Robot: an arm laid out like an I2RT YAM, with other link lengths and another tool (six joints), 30 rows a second.
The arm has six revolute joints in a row. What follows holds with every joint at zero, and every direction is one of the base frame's. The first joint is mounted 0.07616 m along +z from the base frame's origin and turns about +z. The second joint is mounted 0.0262 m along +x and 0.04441 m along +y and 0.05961 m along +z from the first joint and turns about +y. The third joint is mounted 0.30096 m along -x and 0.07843 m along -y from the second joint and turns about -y. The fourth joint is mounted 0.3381 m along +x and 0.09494 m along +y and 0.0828 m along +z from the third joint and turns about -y. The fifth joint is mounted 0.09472 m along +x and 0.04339 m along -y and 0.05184 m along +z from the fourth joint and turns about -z. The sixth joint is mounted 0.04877 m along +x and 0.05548 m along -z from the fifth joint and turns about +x. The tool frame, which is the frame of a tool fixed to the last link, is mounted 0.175 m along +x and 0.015 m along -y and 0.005 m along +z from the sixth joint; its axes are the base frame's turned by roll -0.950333, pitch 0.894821 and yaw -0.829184 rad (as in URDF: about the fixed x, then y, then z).
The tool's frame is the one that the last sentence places.
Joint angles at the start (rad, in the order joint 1, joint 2, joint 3, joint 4, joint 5, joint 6):
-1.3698 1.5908 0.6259 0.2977 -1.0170 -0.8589
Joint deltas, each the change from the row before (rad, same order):
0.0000 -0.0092 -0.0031 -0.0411 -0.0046 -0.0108
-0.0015 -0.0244 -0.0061 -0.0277 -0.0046 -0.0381
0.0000 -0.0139 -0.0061 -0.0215 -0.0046 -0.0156
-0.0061 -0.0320 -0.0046 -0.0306 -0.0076 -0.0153
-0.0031 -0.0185 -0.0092 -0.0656 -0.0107 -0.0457
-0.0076 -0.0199 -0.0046 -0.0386 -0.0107 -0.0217
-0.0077 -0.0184 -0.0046 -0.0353 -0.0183 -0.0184
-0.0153 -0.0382 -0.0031 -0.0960 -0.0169 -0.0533
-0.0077 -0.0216 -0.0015 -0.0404 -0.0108 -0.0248
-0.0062 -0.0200 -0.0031 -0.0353 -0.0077 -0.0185
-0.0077 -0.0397 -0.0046 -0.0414 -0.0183 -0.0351
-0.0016 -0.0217 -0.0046 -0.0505 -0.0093 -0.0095
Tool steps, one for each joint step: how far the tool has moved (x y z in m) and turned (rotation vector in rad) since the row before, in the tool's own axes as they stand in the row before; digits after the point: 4 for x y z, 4 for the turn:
-0.0017 0.0075 -0.0002 -0.0091 -0.0014 0.0252
-0.0065 0.0009 -0.0006 -0.0166 -0.0028 -0.0249
-0.0038 0.0034 0.0001 -0.0085 -0.0037 -0.0003
-0.0081 -0.0024 -0.0024 -0.0031 -0.0032 -0.0101
-0.0049 0.0124 -0.0008 -0.0228 -0.0064 0.0151
-0.0053 0.0031 -0.0024 -0.0058 -0.0051 0.0041
-0.0065 0.0030 -0.0016 -0.0038 -0.0129 0.0053
-0.0104 0.0072 -0.0046 -0.0138 -0.0072 0.0130
-0.0066 0.0014 -0.0020 -0.0048 -0.0062 -0.0021
-0.0056 0.0020 -0.0016 -0.0031 -0.0042 0.0016
-0.0126 -0.0015 -0.0012 -0.0075 -0.0134 -0.0260
-0.0071 0.0059 0.0007 -0.0016 -0.0099 0.0243

